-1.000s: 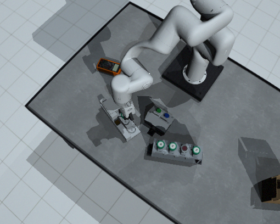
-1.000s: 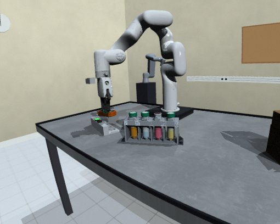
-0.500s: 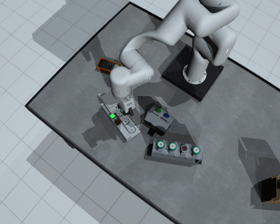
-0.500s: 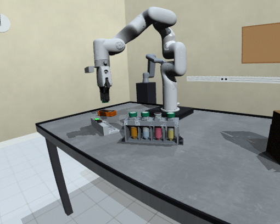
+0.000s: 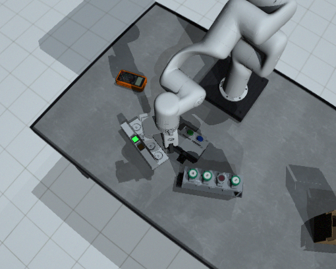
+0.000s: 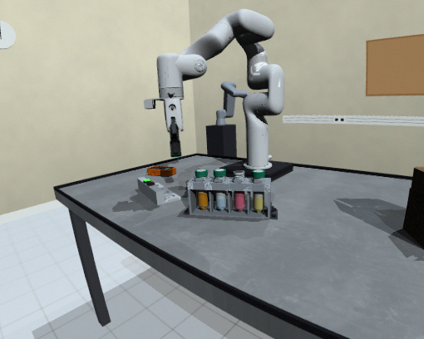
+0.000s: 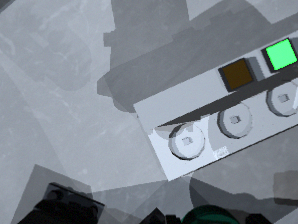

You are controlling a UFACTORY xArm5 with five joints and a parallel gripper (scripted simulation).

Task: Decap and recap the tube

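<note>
Right now the tube 2's threaded neck is 23 cm to the left of my hand, 6 cm below it and 2 cm behind it. The rest, counted from my hand: key housing (12 cm below, 10 cm behind, 5 cm to the left); then green key (12 cm behind, 11 cm below, 3 cm to the left); then blue key (12 cm behind, 11 cm below, 7 cm to the left).
</note>
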